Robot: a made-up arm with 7 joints.
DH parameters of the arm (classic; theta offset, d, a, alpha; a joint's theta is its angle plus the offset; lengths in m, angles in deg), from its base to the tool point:
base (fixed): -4.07 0 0 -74.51
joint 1: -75.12 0.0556 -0.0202 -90
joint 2: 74 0.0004 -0.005 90
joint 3: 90 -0.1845 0.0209 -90
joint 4: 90 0.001 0.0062 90
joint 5: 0 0.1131 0 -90
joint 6: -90 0 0.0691 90
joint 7: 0 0.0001 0 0
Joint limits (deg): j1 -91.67..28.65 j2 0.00..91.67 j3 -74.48..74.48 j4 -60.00..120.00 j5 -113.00..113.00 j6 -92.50..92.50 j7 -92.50..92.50
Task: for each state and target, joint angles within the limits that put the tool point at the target. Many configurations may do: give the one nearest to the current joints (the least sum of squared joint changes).
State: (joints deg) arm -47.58 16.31 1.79 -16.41 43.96 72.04 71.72
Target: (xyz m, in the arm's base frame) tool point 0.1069 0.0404 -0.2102
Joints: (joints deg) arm 1.37 0.00 -25.17 -32.07 40.48 83.15 71.72
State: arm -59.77 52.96 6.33 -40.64 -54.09 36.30 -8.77
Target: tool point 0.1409 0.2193 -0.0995
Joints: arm 2.78 40.37 37.00 -28.48 -47.04 43.34 -8.77
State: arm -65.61 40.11 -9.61 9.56 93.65 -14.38 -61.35
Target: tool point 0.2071 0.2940 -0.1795
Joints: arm -27.56 55.79 -7.46 51.43 96.99 -11.33 -61.35
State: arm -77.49 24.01 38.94 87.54 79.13 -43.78 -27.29
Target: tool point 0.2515 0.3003 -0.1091
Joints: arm -55.63 55.76 42.56 87.85 78.12 -38.13 -27.29
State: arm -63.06 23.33 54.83 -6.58 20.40 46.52 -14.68
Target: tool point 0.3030 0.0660 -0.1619
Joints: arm -52.07 0.00 23.55 19.70 6.76 55.45 -14.68
